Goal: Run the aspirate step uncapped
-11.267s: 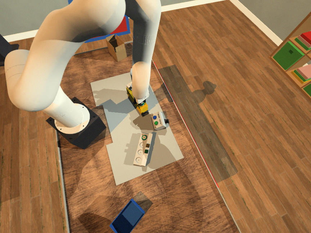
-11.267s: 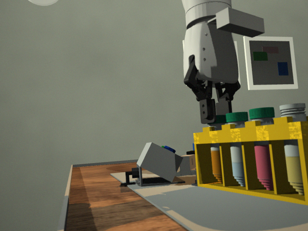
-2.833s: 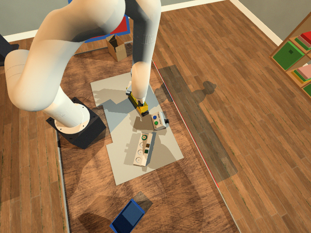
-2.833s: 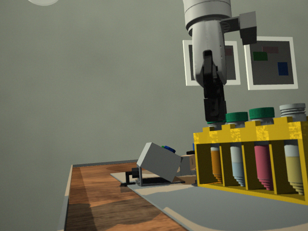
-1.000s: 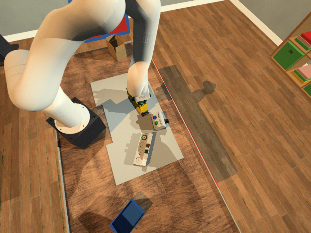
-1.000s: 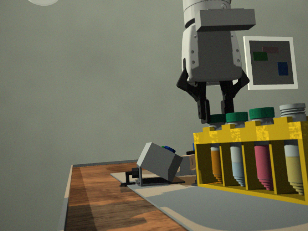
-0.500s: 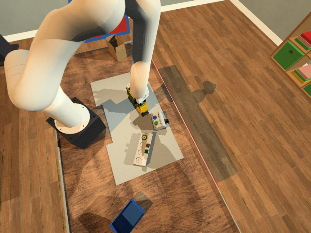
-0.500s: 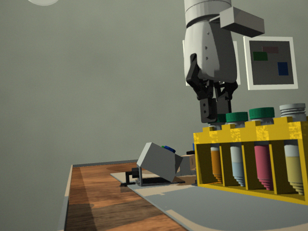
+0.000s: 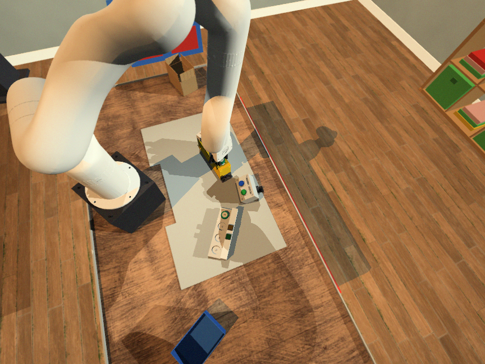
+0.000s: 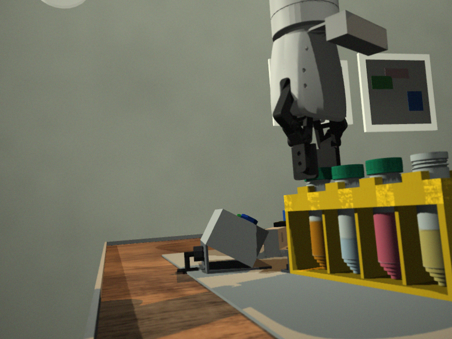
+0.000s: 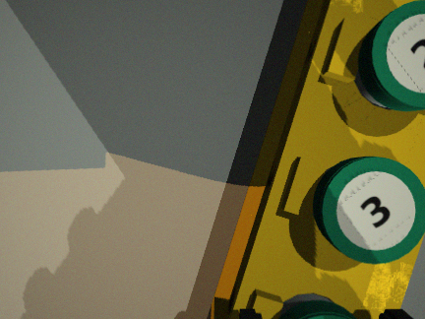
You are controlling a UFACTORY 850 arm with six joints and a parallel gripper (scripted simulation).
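The green cap lies 10 mm below my hand. From my hand the other things lie so: blue cycle key 70 mm ahead, 110 mm to the right, 60 mm below; grey key housing 90 mm ahead, 130 mm to the right, 80 mm below; green key 70 mm ahead, 150 mm to the right, 60 mm below.
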